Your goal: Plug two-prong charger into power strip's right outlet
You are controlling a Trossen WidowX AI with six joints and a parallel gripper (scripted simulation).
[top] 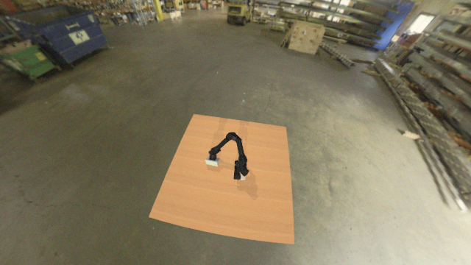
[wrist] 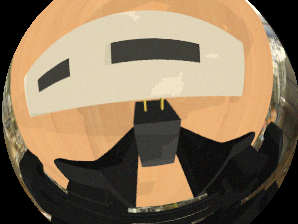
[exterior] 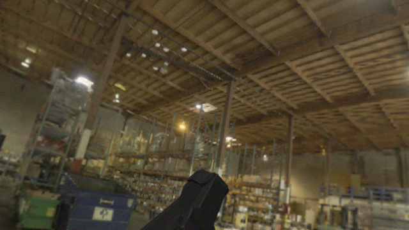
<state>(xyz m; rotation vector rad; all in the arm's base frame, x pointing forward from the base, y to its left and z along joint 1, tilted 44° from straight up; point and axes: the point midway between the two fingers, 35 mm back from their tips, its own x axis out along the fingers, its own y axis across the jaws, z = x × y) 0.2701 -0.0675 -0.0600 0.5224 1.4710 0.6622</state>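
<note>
Right now the two-prong charger is 20 mm ahead of my gripper tip and 10 mm above it.
</note>
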